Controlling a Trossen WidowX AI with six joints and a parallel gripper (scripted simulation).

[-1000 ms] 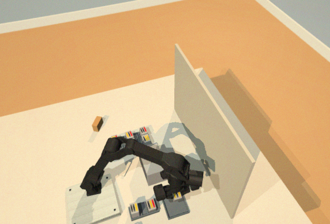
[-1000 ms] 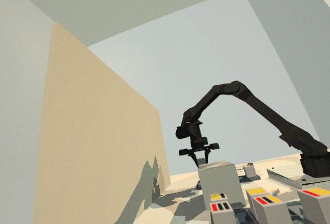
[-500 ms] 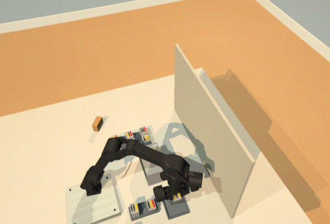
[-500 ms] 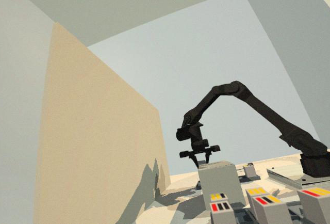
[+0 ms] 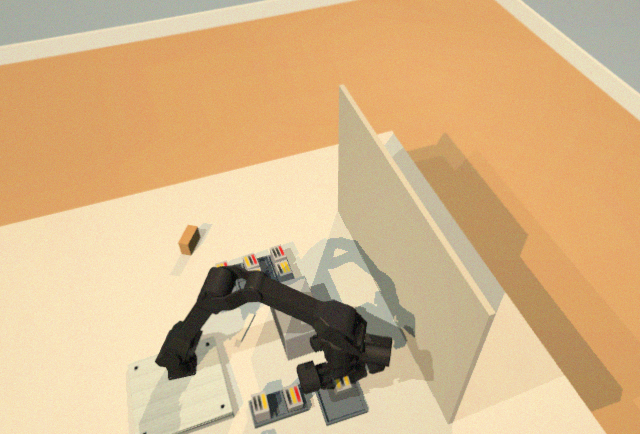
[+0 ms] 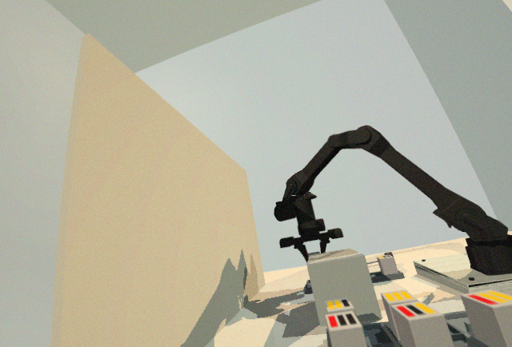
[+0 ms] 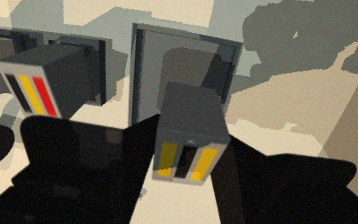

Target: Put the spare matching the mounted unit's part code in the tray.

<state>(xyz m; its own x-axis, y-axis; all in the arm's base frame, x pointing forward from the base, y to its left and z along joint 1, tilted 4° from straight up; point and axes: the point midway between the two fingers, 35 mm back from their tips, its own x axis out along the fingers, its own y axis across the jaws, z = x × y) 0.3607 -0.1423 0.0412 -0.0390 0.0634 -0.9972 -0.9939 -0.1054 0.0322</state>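
My gripper tip is 150 mm past the small rack and 40 mm above it. From my gripper tip the other things lie so: mounted unit: 200 mm to the left, 70 mm behind; then tan wall panel: 230 mm to the left, 180 mm ahead, 170 mm above; then thin stick: 220 mm to the left, 200 mm behind, 50 mm below.
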